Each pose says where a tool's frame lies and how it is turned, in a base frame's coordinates. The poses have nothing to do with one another.
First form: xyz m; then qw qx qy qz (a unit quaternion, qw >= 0).
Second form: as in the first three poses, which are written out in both.
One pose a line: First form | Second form
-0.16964 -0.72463 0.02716 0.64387 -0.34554 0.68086 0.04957 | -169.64 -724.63 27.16 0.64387 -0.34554 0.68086 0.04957
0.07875 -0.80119 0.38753 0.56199 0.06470 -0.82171 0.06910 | 78.75 -801.19 387.53 0.56199 0.06470 -0.82171 0.06910
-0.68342 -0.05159 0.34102 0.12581 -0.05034 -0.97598 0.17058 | -683.42 -51.59 341.02 0.12581 -0.05034 -0.97598 0.17058
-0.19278 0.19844 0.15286 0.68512 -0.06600 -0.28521 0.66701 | -192.78 198.44 152.86 0.68512 -0.06600 -0.28521 0.66701
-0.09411 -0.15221 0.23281 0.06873 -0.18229 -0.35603 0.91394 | -94.11 -152.21 232.81 0.06873 -0.18229 -0.35603 0.91394
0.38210 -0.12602 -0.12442 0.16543 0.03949 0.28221 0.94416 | 382.10 -126.02 -124.42 0.16543 0.03949 0.28221 0.94416
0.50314 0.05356 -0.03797 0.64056 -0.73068 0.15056 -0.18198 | 503.14 53.56 -37.97 0.64056 -0.73068 0.15056 -0.18198
